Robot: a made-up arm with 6 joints.
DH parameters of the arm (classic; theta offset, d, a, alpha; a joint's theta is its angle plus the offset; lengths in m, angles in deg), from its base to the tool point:
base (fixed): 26.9 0 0.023 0
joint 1: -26.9 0.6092 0.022 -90
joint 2: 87 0 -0.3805 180
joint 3: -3 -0.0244 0.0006 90
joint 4: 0 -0.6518 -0.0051 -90
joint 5: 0 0.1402 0.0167 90
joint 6: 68.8 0 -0.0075 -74.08
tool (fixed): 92.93 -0.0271 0 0
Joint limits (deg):
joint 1: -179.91..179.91
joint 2: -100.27..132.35
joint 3: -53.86..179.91
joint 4: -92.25..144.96
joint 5: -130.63..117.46
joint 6: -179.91..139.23
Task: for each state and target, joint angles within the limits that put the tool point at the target. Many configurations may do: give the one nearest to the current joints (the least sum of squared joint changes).
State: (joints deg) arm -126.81 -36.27 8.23 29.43 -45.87 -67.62
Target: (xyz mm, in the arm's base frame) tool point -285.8 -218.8 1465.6
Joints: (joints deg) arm -131.90 -9.95 32.98 32.89 -43.87 -71.94
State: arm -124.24 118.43 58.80 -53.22 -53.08 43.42
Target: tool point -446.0 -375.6 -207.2
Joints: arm -136.58 132.35 80.92 -51.21 -40.50 45.57
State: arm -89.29 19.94 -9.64 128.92 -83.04 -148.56
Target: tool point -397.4 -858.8 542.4
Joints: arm -121.46 60.39 26.07 120.75 -82.12 -149.99
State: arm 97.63 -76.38 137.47 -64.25 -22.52 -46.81
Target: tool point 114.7 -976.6 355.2
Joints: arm 95.39 -95.22 111.84 -69.50 -3.60 -45.89
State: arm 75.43 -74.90 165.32 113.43 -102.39 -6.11
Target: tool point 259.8 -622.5 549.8
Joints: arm 115.86 -28.97 178.02 105.32 -99.99 -4.15
